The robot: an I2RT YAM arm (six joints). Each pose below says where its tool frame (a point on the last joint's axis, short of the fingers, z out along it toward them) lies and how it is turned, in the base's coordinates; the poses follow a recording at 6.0 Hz.
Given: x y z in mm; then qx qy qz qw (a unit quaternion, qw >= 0).
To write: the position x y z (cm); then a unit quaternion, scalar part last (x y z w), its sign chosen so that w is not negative. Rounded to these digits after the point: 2 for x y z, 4 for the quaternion.
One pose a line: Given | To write
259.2 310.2 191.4 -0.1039 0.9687 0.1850 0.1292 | 25.92 31.02 19.14 -0.1039 0.9687 0.1850 0.1292
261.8 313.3 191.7 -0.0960 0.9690 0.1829 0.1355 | 26.18 31.33 19.17 -0.0960 0.9690 0.1829 0.1355
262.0 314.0 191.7 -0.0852 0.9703 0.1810 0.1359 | 26.20 31.40 19.17 -0.0852 0.9703 0.1810 0.1359
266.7 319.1 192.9 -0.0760 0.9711 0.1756 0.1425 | 26.67 31.91 19.29 -0.0760 0.9711 0.1756 0.1425
